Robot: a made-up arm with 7 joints.
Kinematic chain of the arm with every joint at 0, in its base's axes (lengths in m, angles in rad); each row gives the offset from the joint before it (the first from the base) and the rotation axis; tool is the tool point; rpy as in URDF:
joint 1: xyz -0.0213 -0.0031 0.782 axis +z
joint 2: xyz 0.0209 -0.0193 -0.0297 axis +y
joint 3: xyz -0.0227 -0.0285 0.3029 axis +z
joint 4: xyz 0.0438 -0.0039 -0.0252 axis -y
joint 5: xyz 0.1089 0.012 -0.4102 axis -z
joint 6: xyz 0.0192 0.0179 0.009 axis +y
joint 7: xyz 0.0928 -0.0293 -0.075 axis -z
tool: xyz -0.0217 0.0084 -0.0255 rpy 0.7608 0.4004 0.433
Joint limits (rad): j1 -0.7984..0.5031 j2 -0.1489..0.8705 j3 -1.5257..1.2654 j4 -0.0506..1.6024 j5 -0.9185..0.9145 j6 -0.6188..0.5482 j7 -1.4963..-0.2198
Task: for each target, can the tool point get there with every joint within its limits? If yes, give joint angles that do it. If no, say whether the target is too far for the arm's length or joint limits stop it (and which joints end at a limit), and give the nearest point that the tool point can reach.
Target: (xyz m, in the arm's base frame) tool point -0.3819 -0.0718 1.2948
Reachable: no: joint limits stop it (at a limit: joint 1, joint 2, joint 3, joint 4, joint 6, joint 7) | nearest point -0.4929 -0.2679 1.2514 | short by 0.229 m
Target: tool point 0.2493 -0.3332 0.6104
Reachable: yes | joints -0.4845 0.1307 -0.1581 0.4377 0.4669 -0.0759 -0.6794
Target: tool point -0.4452 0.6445 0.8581
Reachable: no: joint limits stop it (at a limit: joint 1, joint 2, joint 3, joint 5, joint 7) | nearest point -0.2102 0.4771 0.9236 | short by 0.296 m
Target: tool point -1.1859 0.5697 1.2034
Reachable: no: too far | nearest point -0.2622 0.3994 1.1896 | short by 0.939 m
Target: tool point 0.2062 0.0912 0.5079
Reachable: yes | joints 0.3567 0.3117 0.0361 0.0869 -0.4579 -0.4275 -0.7646
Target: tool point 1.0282 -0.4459 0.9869
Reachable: no: too far | nearest point 0.6815 -0.2996 0.9228 | short by 0.382 m
